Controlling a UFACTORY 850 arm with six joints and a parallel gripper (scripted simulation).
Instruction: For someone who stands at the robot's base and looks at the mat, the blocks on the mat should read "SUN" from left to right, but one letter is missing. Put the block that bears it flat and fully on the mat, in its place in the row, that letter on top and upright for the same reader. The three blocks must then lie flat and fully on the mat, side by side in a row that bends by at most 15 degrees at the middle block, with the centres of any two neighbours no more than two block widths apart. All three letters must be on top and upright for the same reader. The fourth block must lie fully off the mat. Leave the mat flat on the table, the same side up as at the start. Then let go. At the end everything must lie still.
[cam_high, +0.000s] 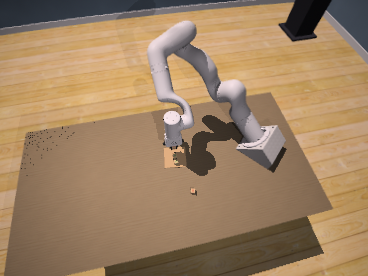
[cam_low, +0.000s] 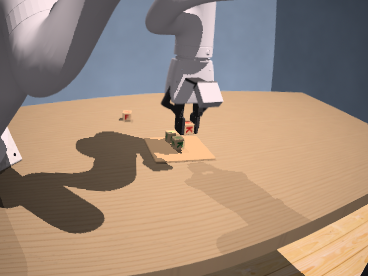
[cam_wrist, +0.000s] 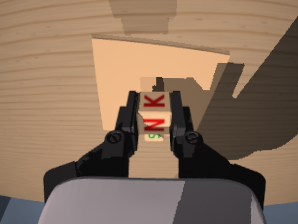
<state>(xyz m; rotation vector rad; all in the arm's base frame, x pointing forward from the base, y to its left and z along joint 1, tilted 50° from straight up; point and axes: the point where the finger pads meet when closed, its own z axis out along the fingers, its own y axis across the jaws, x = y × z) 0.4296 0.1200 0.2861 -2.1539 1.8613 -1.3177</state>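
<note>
Right now the tan mat is 4 cm to the left of my hand and 8 cm below it. Round my hand: N block (1 cm below).
</note>
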